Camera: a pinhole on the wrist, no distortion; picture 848 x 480 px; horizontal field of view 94.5 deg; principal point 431.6 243.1 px. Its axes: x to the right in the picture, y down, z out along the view. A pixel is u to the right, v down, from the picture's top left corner.
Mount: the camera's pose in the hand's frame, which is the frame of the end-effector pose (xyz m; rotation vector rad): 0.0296 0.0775 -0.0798 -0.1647 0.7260 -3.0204
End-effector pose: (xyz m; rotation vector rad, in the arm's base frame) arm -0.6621 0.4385 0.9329 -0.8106 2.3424 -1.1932
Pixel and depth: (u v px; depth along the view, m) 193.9 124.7 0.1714
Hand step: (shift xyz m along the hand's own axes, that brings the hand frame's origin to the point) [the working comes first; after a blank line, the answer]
In the camera's frame: -0.1039 -0.0518 0.1714

0.1515 0.0519 0.0856
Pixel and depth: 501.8 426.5 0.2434
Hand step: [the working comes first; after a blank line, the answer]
In the camera's frame: 0.0436 0.1139 0.2434

0.0136 -0.1362 0.0881
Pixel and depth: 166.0 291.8 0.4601
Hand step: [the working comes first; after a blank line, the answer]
In the camera's frame: -0.3118 0.0572 0.4601

0.3904 -0.1641 0.2718
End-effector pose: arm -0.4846 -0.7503 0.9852 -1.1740 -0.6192 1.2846
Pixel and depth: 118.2 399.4 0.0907
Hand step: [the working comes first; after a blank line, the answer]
In the camera's frame: -0.0725 0.0362 0.0907

0.1118 0.0083 -0.0229
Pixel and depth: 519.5 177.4 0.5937
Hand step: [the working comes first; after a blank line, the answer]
In the camera's frame: 0.1331 -0.0995 0.5937

-0.0380 -0.1092 0.5039
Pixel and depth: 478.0 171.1 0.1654
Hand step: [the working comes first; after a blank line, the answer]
In the camera's frame: 0.0196 -0.0304 0.1654

0.0282 0.0288 0.0823
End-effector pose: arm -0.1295 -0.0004 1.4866 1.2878 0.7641 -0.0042
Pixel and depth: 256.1 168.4 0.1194
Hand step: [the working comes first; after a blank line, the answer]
In the camera's frame: -0.0535 -0.0228 0.1194

0.0958 0.0468 0.0312
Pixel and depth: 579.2 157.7 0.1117
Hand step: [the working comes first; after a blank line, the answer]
In the camera's frame: 0.0421 -0.0243 0.1117

-0.0001 0.0465 0.0342
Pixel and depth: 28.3 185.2 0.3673
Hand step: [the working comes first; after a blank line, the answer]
In the camera's frame: -0.3779 -0.0543 0.3673

0.4454 -0.0194 0.2340
